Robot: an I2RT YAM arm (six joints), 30 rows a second.
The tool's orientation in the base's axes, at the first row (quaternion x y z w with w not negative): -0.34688 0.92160 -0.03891 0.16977
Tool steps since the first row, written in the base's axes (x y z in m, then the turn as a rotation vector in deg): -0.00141 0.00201 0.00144 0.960 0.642 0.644; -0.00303 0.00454 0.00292 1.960 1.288 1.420; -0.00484 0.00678 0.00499 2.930 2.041 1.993; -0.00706 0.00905 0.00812 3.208 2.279 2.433; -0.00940 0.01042 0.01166 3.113 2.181 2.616; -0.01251 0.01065 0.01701 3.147 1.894 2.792; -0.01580 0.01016 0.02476 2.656 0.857 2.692; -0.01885 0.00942 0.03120 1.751 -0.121 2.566; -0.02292 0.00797 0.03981 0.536 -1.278 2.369
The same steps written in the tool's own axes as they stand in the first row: -0.00073 0.00213 -0.00174 -1.277 -0.238 -0.249; -0.00167 0.00478 -0.00356 -2.622 -0.522 -0.608; -0.00245 0.00721 -0.00602 -3.958 -0.669 -0.782; -0.00327 0.00973 -0.00961 -4.434 -0.746 -1.090; -0.00354 0.01156 -0.01367 -4.356 -0.795 -1.299; -0.00304 0.01266 -0.01974 -4.243 -1.067 -1.466; -0.00262 0.01289 -0.02816 -3.193 -1.525 -1.586; -0.00184 0.01302 -0.03528 -1.883 -1.674 -1.821; -0.00050 0.01284 -0.04482 -0.219 -1.751 -2.102
